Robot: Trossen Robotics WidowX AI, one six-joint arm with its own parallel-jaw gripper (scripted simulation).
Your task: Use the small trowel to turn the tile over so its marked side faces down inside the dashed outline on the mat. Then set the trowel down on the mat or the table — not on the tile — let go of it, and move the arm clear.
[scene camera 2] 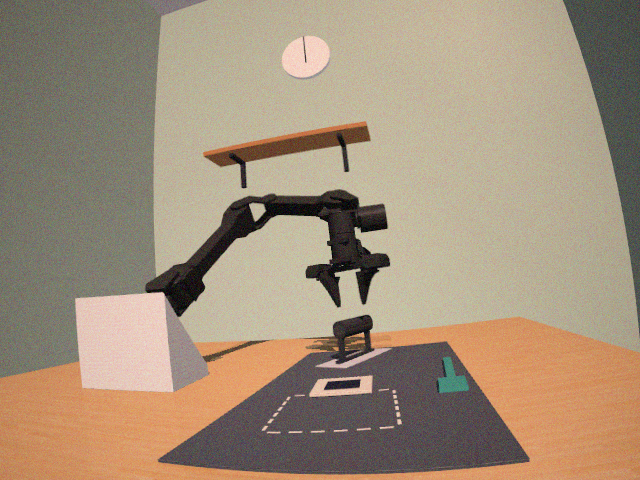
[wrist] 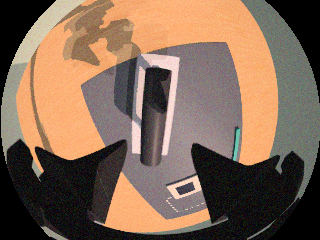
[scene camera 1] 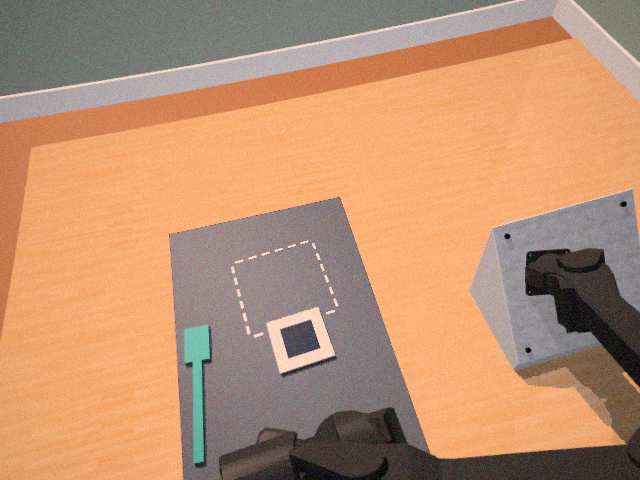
Scene:
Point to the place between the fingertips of my gripper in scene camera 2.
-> At 351, 305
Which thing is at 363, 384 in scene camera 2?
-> A tile.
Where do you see a tile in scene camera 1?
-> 301, 339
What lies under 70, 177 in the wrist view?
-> My gripper.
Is my gripper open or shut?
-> Open.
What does my gripper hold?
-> Nothing.

